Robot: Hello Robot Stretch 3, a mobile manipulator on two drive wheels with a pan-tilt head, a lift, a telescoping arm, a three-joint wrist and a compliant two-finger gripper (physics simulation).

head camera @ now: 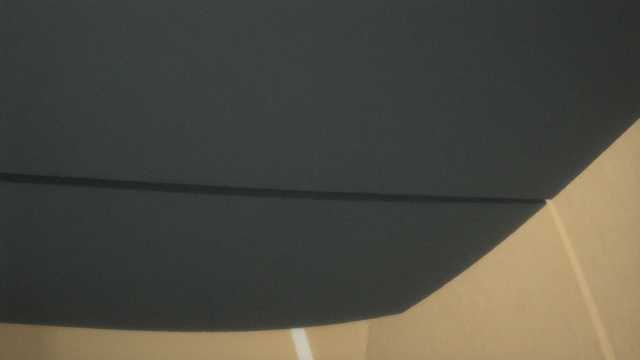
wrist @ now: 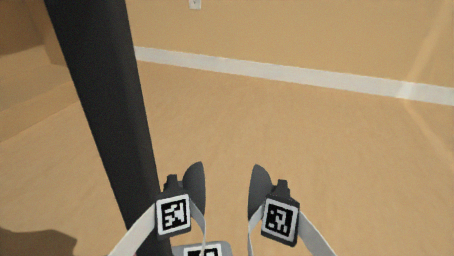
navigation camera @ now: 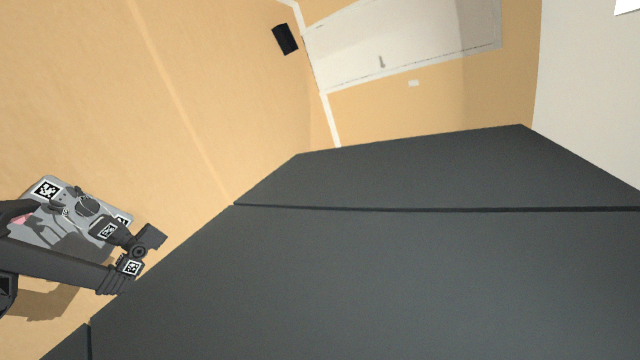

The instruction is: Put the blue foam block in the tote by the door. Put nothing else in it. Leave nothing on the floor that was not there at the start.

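My gripper is open, with a gap between its two dark fingertips and nothing between them. In the wrist view it hangs above tan floor. In the navigation view it is at the lower left, over the robot's grey base. A black box-shaped thing stands on the floor near the white door; it may be the tote, but its inside cannot be made out. The blue foam block does not show in these views.
A large dark grey panelled piece of furniture fills much of the head and navigation views, close to the robot's arm. A white baseboard runs along the tan wall. A dark post crosses the left of the wrist view.
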